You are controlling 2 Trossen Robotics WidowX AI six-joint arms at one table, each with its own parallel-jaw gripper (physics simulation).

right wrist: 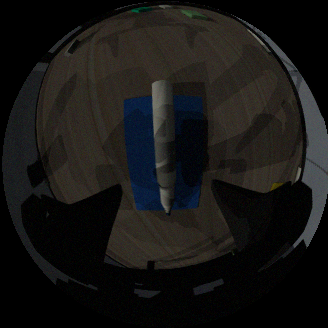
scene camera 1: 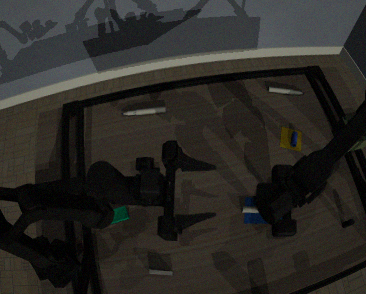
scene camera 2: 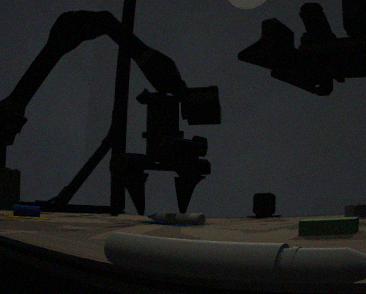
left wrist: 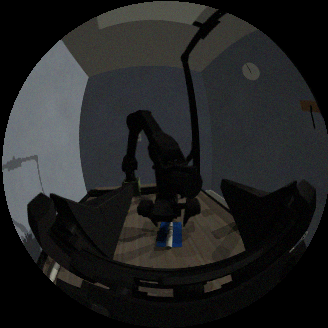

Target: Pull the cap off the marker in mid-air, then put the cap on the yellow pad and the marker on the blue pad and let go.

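Where they show: left gripper, fingertip midpoint: [scene camera 1: 216,190] [scene camera 2: 255,65] [left wrist: 177,186]; right gripper, fingertip midpoint: [right wrist: 166,187] [scene camera 2: 162,214] [left wrist: 169,226]; left arm's base, origin of the base link: [scene camera 1: 55,263]; right arm's base, origin of the base link: [left wrist: 130,179].
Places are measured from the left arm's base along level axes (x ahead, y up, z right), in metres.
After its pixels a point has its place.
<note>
The blue cap [scene camera 1: 294,139] @(z 0.266, x 0.748, y -0.036 m) [scene camera 2: 26,210] @(z 0.256, x 0.752, y -0.043 m) lies on the yellow pad [scene camera 1: 285,143] @(z 0.248, x 0.726, y -0.053 m) [right wrist: 278,186]. The uncapped grey-white marker [scene camera 1: 247,210] @(z 0.274, x 0.469, y -0.037 m) [scene camera 2: 187,218] @(z 0.274, x 0.486, y -0.043 m) [left wrist: 169,240] @(z 0.280, x 0.476, y -0.036 m) [right wrist: 163,125] @(z 0.293, x 0.489, y -0.036 m) lies flat across the blue pad [scene camera 1: 254,219] @(z 0.307, x 0.466, y -0.053 m) [left wrist: 177,241] @(z 0.301, x 0.462, y -0.053 m) [right wrist: 135,150] @(z 0.327, x 0.479, y -0.053 m), its blunt end and dark tip reaching slightly past the pad's edges. My right gripper [scene camera 2: 162,213] @(z 0.337, x 0.522, y -0.040 m) [left wrist: 169,226] @(z 0.337, x 0.522, y -0.040 m) [right wrist: 166,187] @(z 0.337, x 0.522, y -0.040 m) is open and empty, pointing down over the marker, one finger to each side in the right wrist view; its arm hides part of both in scene camera 1. My left gripper [scene camera 1: 215,191] @(z 0.200, x 0.388, y 0.190 m) is open and empty, raised above the table.
Other white markers [scene camera 1: 145,111] @(z -0.151, x 0.517, y -0.037 m) [scene camera 1: 285,91] @(z 0.146, x 0.900, y -0.038 m) lie toward the far edge in scene camera 1; one marker [scene camera 2: 200,255] @(z -0.160, x 0.528, y -0.040 m) is large in front in scene camera 2. A green block [scene camera 1: 120,215] [scene camera 2: 328,226] and a light bar [scene camera 1: 161,272] @(z 0.213, x 0.193, y -0.032 m) lie near my left arm. A black frame [scene camera 1: 200,80] @(z -0.100, x 0.723, y -0.033 m) borders the table.
</note>
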